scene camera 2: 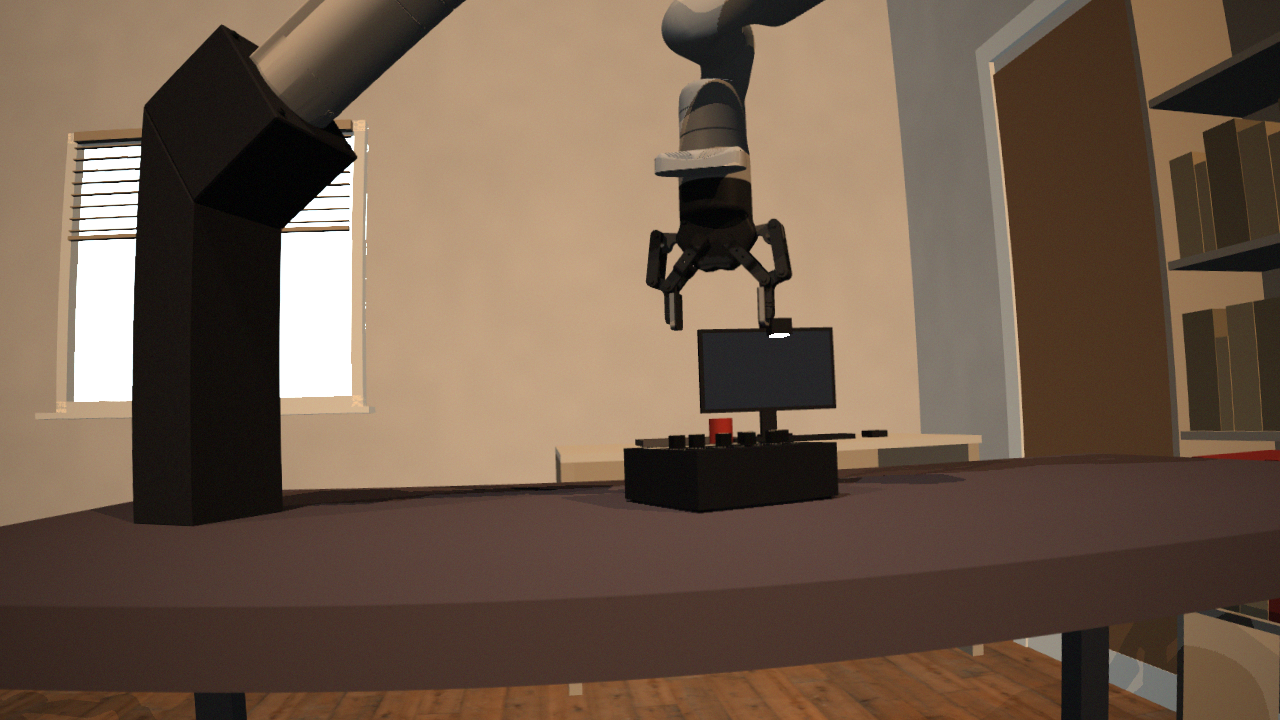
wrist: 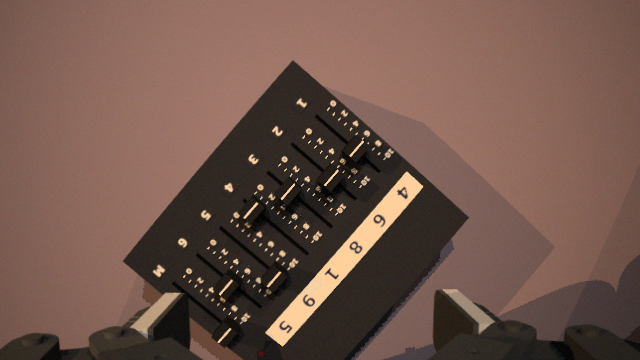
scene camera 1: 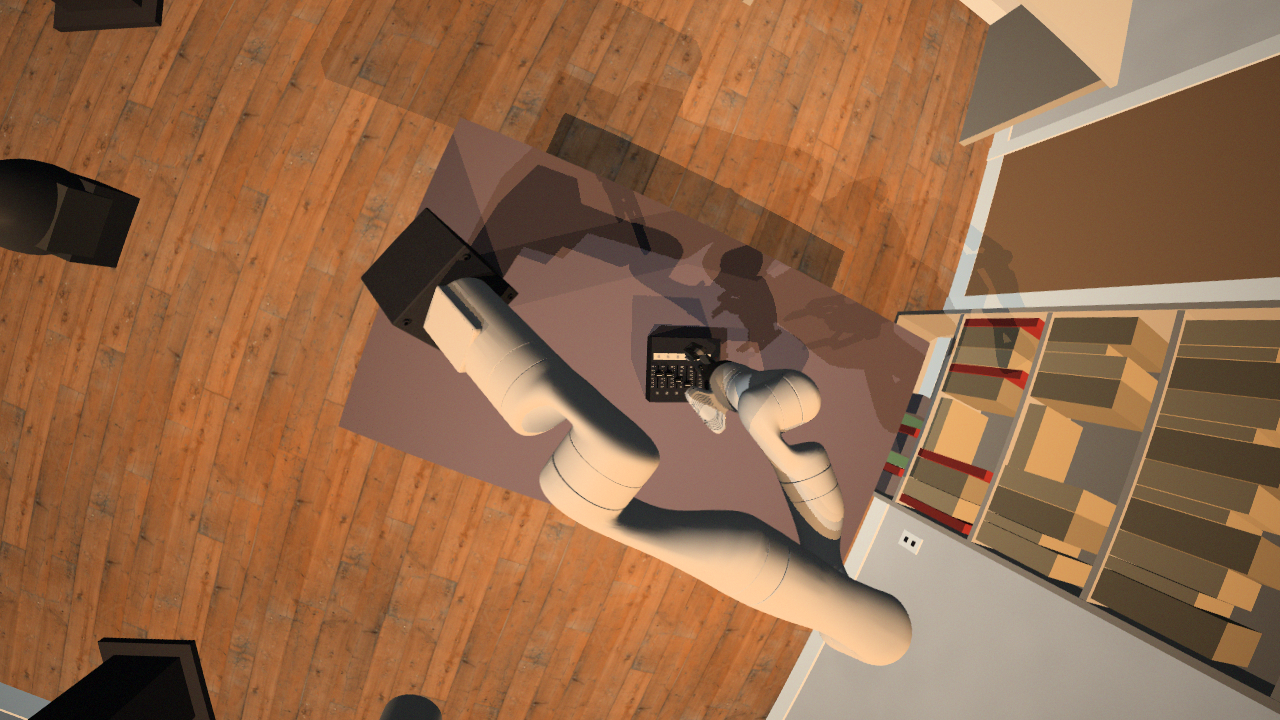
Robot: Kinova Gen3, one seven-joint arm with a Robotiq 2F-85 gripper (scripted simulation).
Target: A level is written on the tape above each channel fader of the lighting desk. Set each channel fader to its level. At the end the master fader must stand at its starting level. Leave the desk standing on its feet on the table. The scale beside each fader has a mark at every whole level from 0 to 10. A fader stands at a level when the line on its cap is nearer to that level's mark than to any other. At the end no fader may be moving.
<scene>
In view: the gripper (scene camera 2: 719, 327).
The gripper is seen too in the wrist view (wrist: 312, 319) and in scene camera 1 (scene camera 1: 702, 372).
</scene>
